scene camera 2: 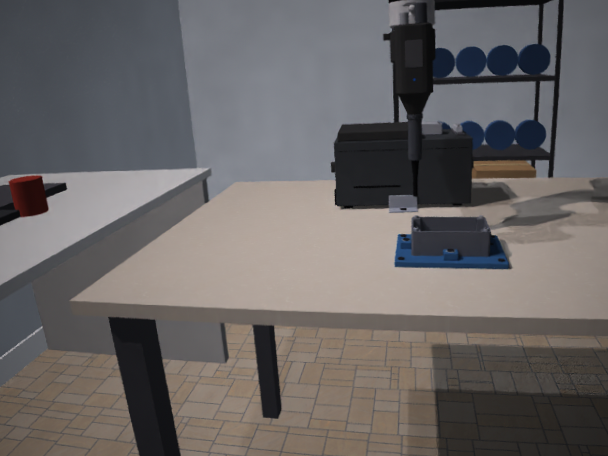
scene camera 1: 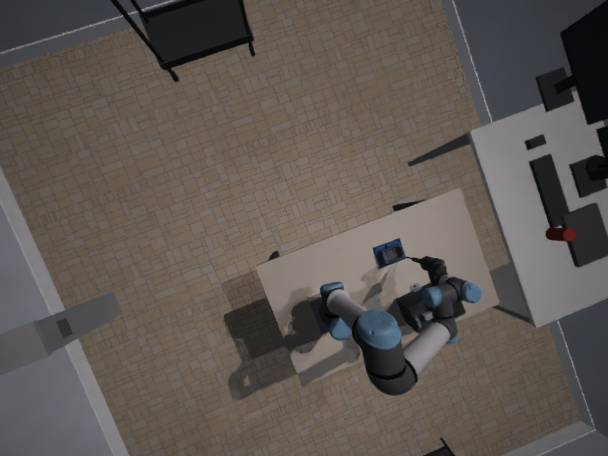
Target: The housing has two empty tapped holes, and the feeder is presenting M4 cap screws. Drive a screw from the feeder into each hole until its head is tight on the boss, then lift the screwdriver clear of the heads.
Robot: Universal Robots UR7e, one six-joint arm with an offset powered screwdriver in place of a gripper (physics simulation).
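Note:
There is a screw feeder [scene camera 2: 389, 166] that I can see.

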